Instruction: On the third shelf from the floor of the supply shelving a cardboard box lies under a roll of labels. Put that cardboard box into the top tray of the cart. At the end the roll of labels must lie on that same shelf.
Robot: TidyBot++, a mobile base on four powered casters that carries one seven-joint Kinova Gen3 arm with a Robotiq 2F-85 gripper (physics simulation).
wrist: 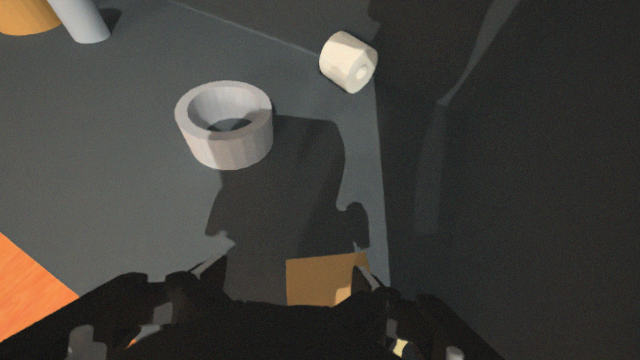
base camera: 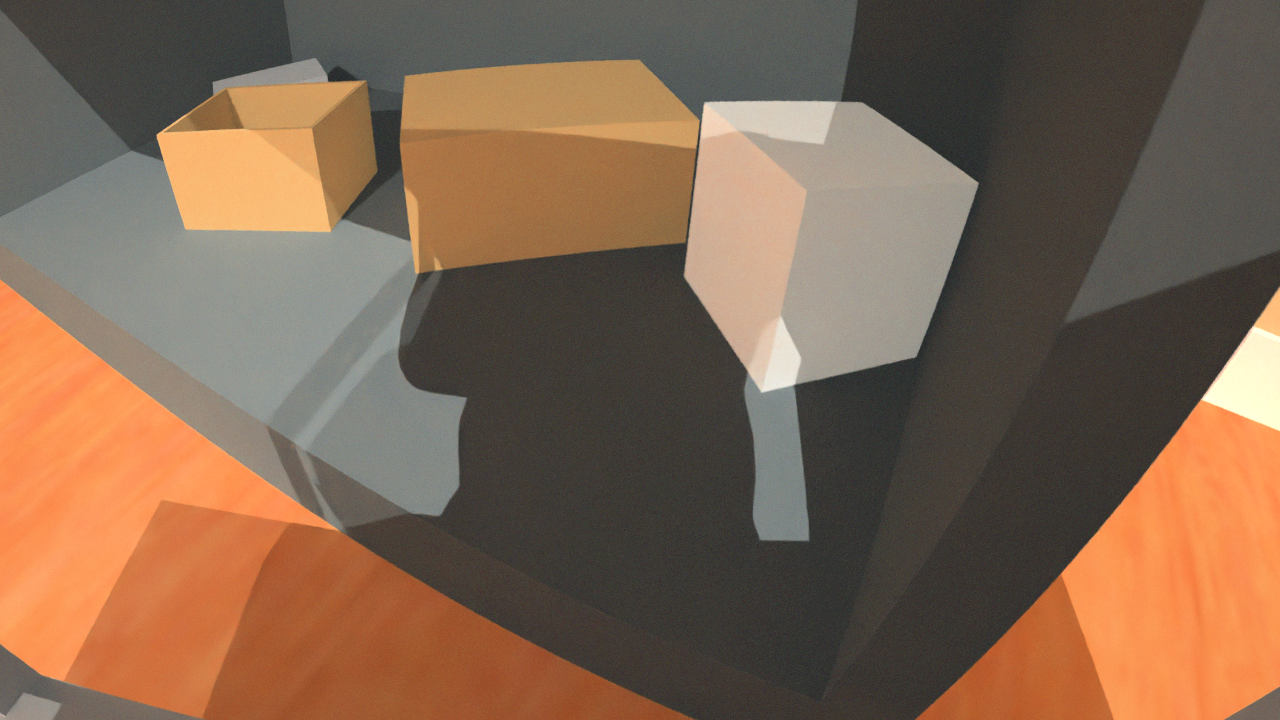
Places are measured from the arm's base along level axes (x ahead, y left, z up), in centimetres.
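Pixels of known places: gripper, fingertip midpoint: (wrist: 289, 275).
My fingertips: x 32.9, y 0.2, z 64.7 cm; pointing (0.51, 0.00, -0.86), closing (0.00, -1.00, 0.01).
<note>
For each thing: its middle in the pictures, then the offset to it from my fingertips. Level surfaces: height alone.
- small cardboard box, body centre: (wrist: 330, 327) dx -2.8, dy -3.3, dz -2.8 cm
- grey shelf, its level: dz -5.3 cm
- cream roll, body centre: (wrist: 348, 63) dx +32.5, dy -5.4, dz -1.8 cm
- wide pale ring, body centre: (wrist: 229, 123) dx +16.7, dy +9.1, dz -2.9 cm
- grey cylinder, body centre: (wrist: 78, 13) dx +37.0, dy +39.1, dz -1.8 cm
- orange round thing, body centre: (wrist: 20, 6) dx +39.2, dy +51.4, dz -2.8 cm
- open carton, body centre: (base camera: 272, 153) dx +26.2, dy +32.2, dz -92.3 cm
- large carton, body centre: (base camera: 536, 151) dx +25.4, dy +8.4, dz -91.8 cm
- white box, body centre: (base camera: 819, 232) dx +13.3, dy -10.9, dz -90.3 cm
A small cardboard box (wrist: 320, 280) is partly visible at the bottom of the wrist view, on the grey shelf (wrist: 125, 200). The gripper's dark body hides its near part. My gripper (wrist: 289, 275) is open above the shelf; the box shows between its fingertips, nearer the right one and partly behind it. I cannot tell how far above the box the fingers are. A cream roll (wrist: 347, 62) with a small hole, which looks like the roll of labels, lies on its side at the back corner of the shelf, apart from the box. The cart does not show.
A wide pale ring (wrist: 227, 150) stands farther in than the box. A grey cylinder (wrist: 82, 22) and an orange round thing (wrist: 27, 17) are at the upper left. In the base view, an open carton (base camera: 250, 183), a large carton (base camera: 546, 197) and a white box (base camera: 868, 268) stand on a shelf.
</note>
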